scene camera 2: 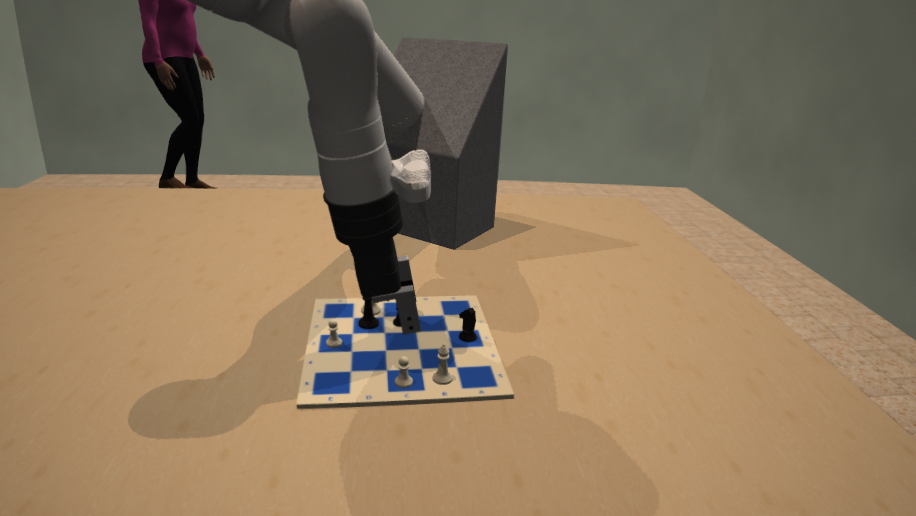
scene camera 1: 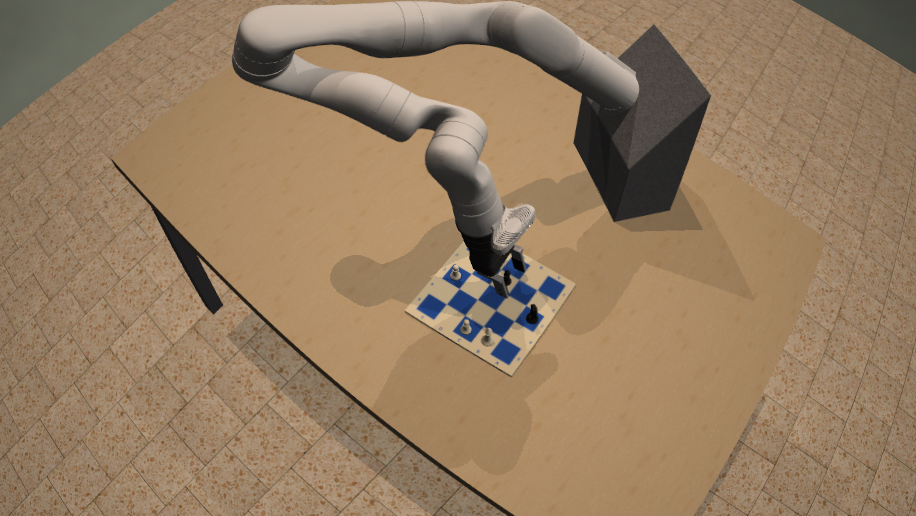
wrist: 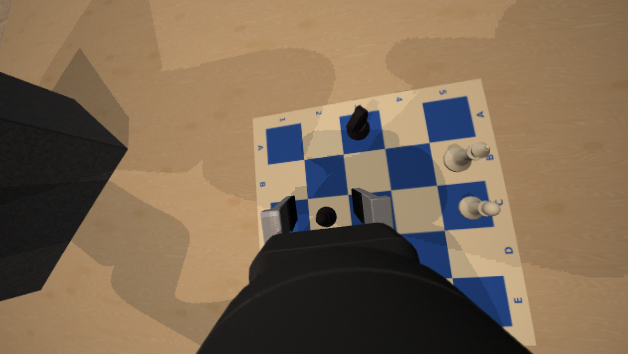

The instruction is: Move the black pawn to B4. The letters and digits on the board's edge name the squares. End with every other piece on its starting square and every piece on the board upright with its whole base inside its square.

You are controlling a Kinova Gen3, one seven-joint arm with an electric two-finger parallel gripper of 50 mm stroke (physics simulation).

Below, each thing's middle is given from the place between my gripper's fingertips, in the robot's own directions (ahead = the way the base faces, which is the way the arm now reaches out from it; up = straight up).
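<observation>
With respect to the chessboard (scene camera 2: 361,372), my hand is 2 cm to the left of it, 3 cm short of it and 1 cm above it. White bishop (wrist: 457,159): 1 cm to the right of my hand, 12 cm ahead of it, 1 cm above it.
</observation>
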